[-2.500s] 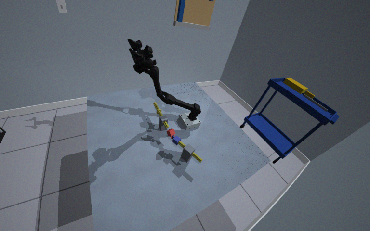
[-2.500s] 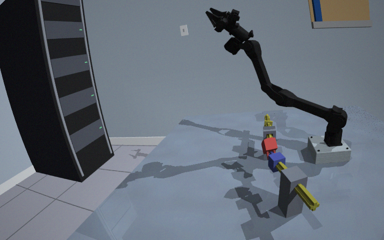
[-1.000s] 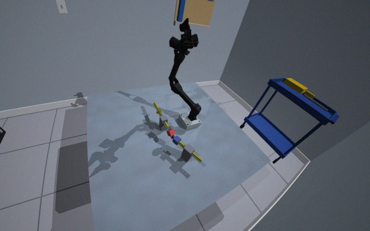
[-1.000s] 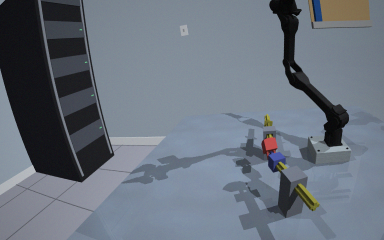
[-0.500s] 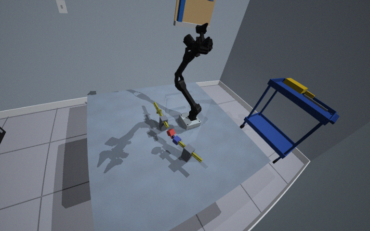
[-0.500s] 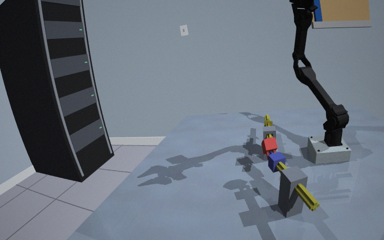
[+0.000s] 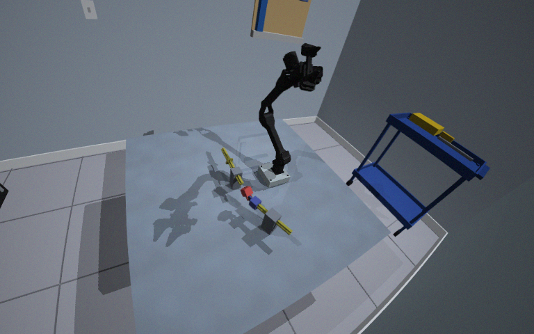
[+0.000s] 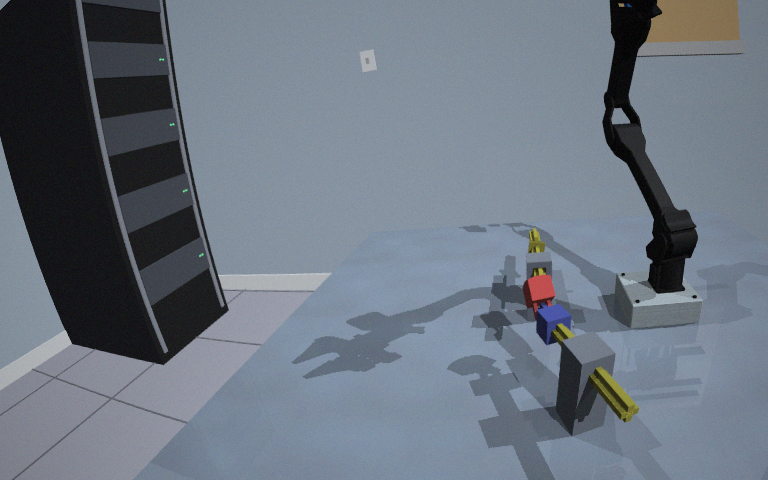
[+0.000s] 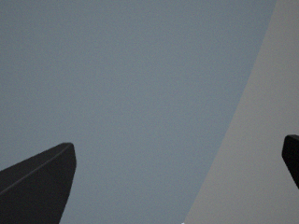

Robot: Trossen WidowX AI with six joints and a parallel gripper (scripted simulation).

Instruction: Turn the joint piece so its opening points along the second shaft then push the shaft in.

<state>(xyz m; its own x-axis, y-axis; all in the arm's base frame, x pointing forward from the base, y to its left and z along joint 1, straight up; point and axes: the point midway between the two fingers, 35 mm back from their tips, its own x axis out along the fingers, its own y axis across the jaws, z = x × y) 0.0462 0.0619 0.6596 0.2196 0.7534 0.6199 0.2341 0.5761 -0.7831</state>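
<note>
Now: the joint piece 610 mm below my gripper tip, 240 mm ahead of it and 40 mm to the left of it.
</note>
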